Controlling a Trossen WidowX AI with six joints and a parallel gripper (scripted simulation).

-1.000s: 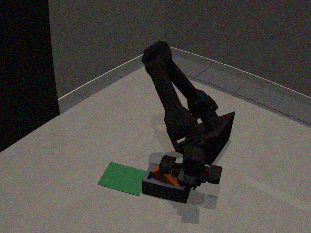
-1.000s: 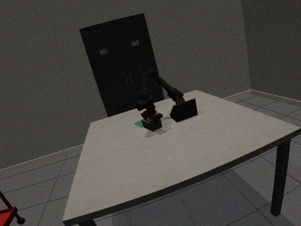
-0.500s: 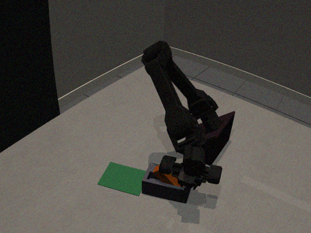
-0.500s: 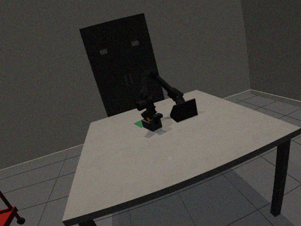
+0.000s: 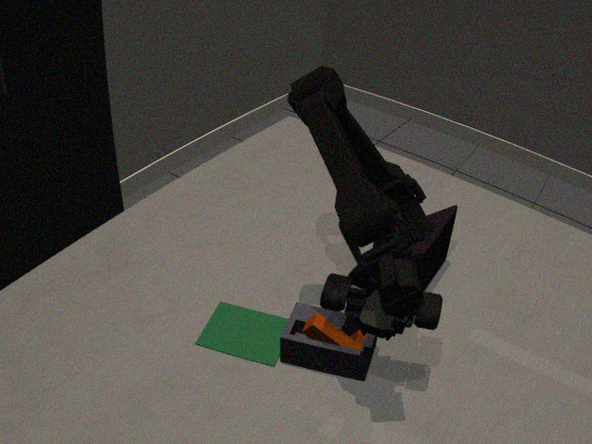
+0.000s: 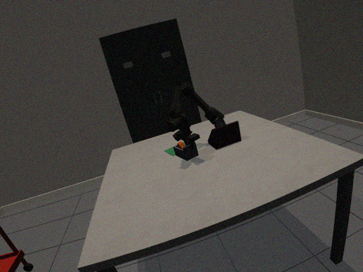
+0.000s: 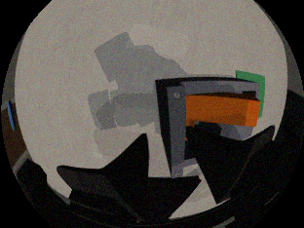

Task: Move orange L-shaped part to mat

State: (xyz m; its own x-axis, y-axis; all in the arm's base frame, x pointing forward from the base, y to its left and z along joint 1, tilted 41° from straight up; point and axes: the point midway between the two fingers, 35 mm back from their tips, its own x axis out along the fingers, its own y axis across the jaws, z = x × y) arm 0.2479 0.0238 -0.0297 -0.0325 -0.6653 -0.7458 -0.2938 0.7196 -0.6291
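My gripper tip is 50 mm to the left of the orange L-shaped part, 30 mm above it and 10 mm short of it. From my gripper tip the other things lie so: green mat (220 mm to the right, 80 mm below, 60 mm ahead).
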